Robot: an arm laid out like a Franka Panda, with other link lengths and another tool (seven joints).
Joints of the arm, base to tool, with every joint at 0 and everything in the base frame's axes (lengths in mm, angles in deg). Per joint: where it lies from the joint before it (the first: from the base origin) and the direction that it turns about. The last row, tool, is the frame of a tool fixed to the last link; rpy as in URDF.
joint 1: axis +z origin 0 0 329.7
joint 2: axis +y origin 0 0 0
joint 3: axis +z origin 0 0 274.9
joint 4: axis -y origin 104.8 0 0
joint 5: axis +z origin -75.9 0 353.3
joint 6: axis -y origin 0 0 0
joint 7: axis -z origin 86.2 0 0
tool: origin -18 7 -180.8 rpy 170.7 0 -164.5
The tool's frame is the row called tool.
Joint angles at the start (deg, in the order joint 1, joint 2, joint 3, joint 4, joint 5, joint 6, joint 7):
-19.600 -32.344 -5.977 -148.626 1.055 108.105 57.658
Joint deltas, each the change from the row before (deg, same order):
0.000 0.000 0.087 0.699 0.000 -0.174 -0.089
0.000 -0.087 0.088 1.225 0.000 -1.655 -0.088
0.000 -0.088 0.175 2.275 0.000 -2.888 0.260
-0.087 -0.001 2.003 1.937 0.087 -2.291 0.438
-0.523 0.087 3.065 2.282 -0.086 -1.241 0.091
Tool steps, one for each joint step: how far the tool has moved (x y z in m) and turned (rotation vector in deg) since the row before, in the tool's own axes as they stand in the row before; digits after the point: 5 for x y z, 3 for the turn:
-0.00112 0.00258 -0.00477 -0.313 -0.391 -0.234
0.00108 0.00118 -0.00748 0.263 0.254 -0.145
0.00188 0.00239 -0.01372 0.425 0.310 0.131
0.00882 0.00892 -0.00963 1.146 -0.377 -1.076
0.00857 0.01426 -0.01199 0.840 -1.739 -2.072

